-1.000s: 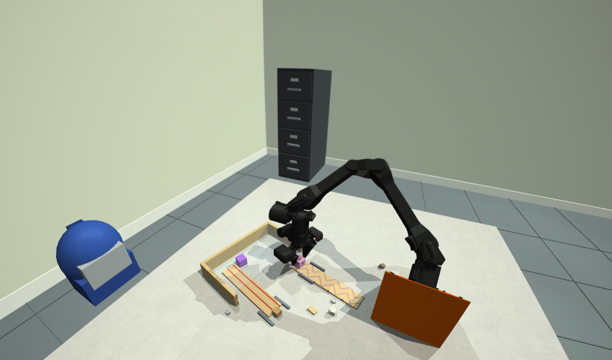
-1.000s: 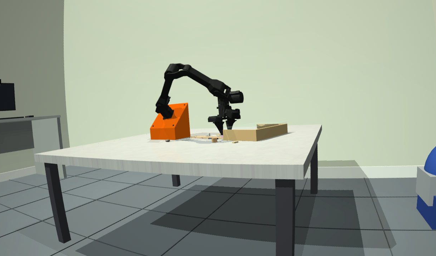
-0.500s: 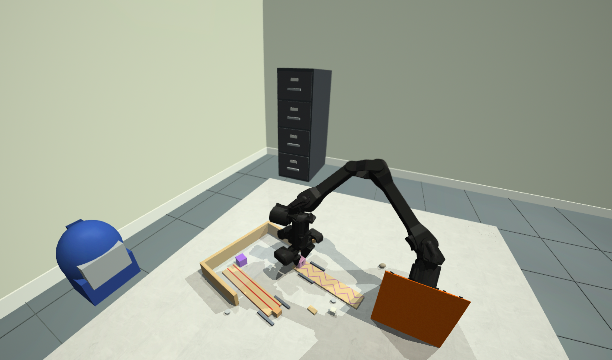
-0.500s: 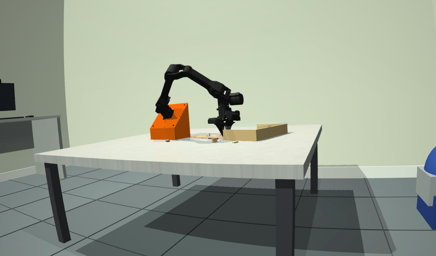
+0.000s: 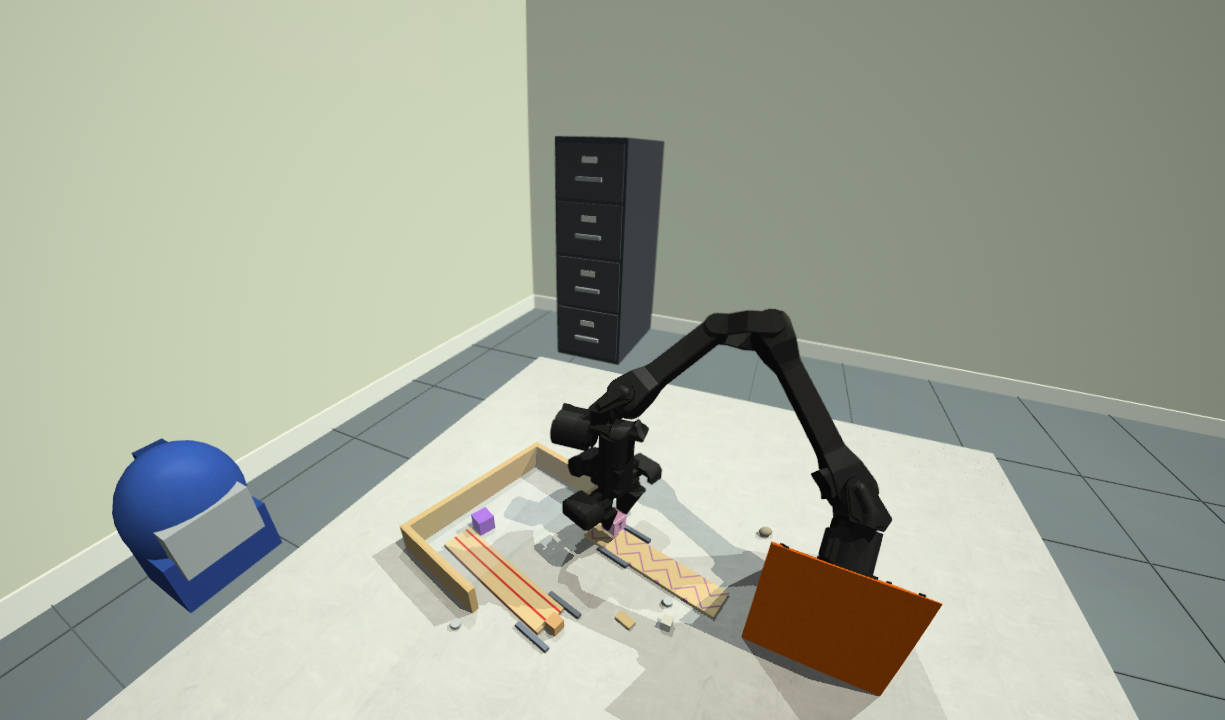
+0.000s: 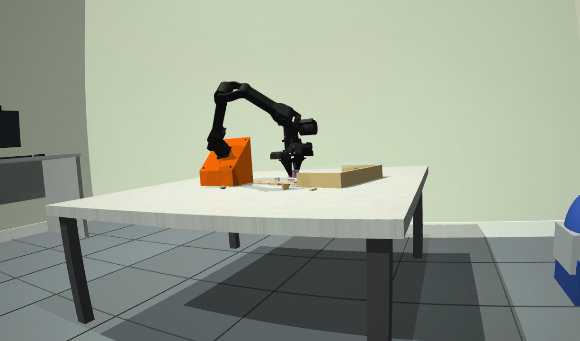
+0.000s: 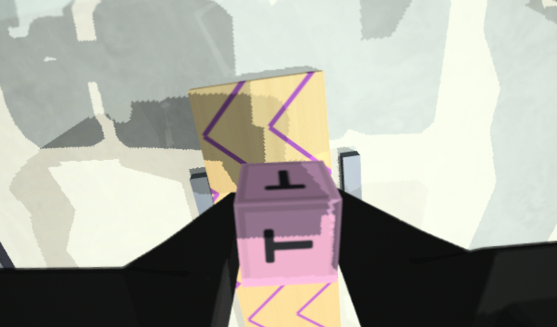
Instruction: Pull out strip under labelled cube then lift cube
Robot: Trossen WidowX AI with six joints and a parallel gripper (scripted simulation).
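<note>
The zigzag strip is 8 cm behind my gripper tip, 3 cm to the left of it and 3 cm below it. Round my gripper tip: labelled cube: 1 cm above.
</note>
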